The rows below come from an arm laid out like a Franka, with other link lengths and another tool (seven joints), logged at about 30 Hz.
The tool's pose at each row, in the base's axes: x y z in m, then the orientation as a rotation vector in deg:
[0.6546, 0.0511, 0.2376, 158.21, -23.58, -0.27]
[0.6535, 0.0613, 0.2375, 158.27, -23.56, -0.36]
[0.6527, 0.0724, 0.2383, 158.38, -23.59, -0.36]
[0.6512, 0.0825, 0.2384, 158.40, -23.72, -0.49]
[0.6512, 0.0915, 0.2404, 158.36, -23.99, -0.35]
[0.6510, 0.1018, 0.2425, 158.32, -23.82, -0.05]
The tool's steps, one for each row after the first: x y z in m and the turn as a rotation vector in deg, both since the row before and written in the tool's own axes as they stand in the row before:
[-0.0039, -0.0089, -0.0033, 0.05, -0.07, -0.03]
[-0.0039, -0.0095, -0.0045, 0.11, -0.02, 0.01]
[-0.0043, -0.0086, -0.0034, 0.02, -0.11, 0.07]
[-0.0025, -0.0074, -0.0049, 0.01, 0.06, 0.21]
[-0.0031, -0.0085, -0.0054, -0.03, 0.24, -0.08]

